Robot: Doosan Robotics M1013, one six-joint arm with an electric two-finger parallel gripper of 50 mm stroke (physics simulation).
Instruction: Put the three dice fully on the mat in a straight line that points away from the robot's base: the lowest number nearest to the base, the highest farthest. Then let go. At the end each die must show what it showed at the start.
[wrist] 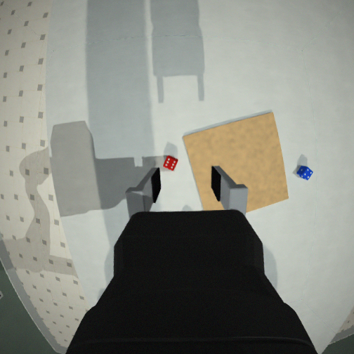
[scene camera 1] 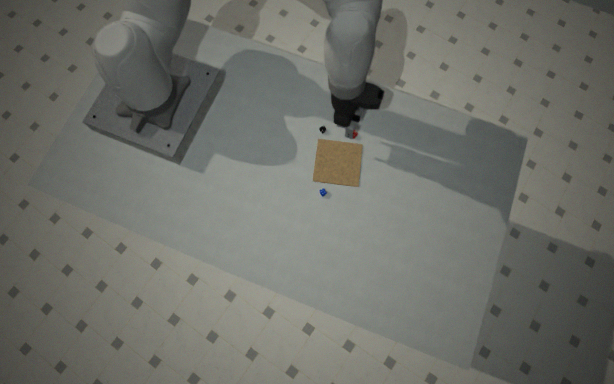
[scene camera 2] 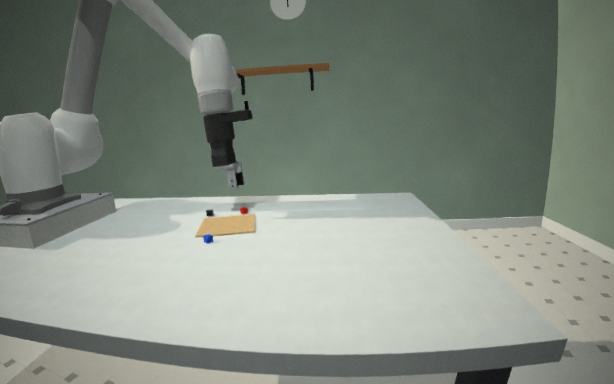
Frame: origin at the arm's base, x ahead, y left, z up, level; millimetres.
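Where they show: gripper, fingertip midpoint: (scene camera 1: 352, 128) (scene camera 2: 237, 186); arm's base, origin of the base link: (scene camera 1: 154, 97) (scene camera 2: 39, 206).
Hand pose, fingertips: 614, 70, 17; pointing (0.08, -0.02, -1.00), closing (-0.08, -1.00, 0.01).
Note:
Each offset is from my fingertips to the top centre of the thing, as dx, dy, dz. Level surfaces: height alone.
The red die @(+9, +19, -66) (scene camera 1: 355, 134) (scene camera 2: 244, 210) (wrist: 170, 163) lies on the table just off the mat @(-14, -84, -78) (scene camera 1: 337, 162) (scene camera 2: 227, 226) (wrist: 235, 150); its upper face seems to show six pips. The blue die @(-30, -191, -66) (scene camera 1: 323, 192) (scene camera 2: 208, 239) (wrist: 304, 173) lies off the opposite side of the mat; its number is too small to tell surely. The black die @(-89, +6, -66) (scene camera 1: 322, 129) (scene camera 2: 209, 213) lies off the mat on the red die's side, nearer the base; the gripper hides it in the wrist view. My gripper (scene camera 1: 352, 126) (scene camera 2: 236, 179) (wrist: 185, 177) is open and empty, high above the table near the red die.
The robot's base plate (scene camera 1: 150, 132) (scene camera 2: 75, 220) stands on the table @(dz -82) (scene camera 1: 280, 225) (scene camera 2: 320, 290) at the left in both scene views. Shadows of the arm fall across the table. A wall shelf (scene camera 2: 285, 69) hangs behind the arm.

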